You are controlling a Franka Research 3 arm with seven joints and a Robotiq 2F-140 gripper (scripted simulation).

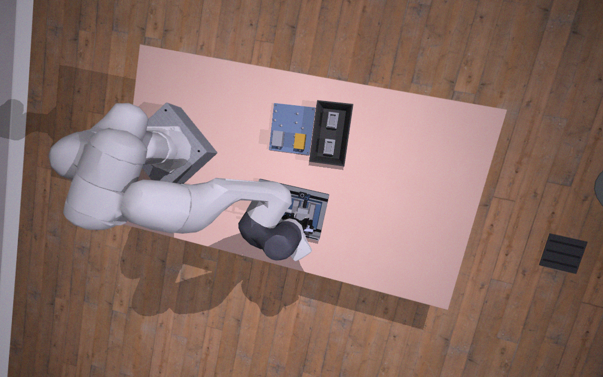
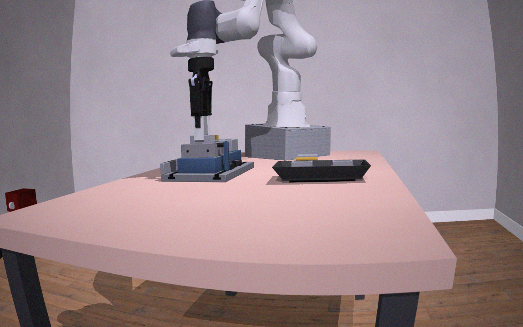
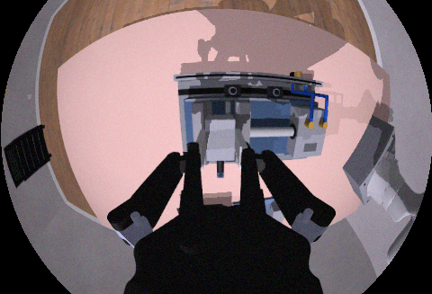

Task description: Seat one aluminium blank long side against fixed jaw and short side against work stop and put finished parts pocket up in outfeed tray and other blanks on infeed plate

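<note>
Now: the aluminium blank 4 cm below my hand. The rest, counted from my hand: cylinder (16 cm behind, 6 cm below); brass blank (8 cm behind, 28 cm to the left, 11 cm below); vise (7 cm behind, 10 cm below).
</note>
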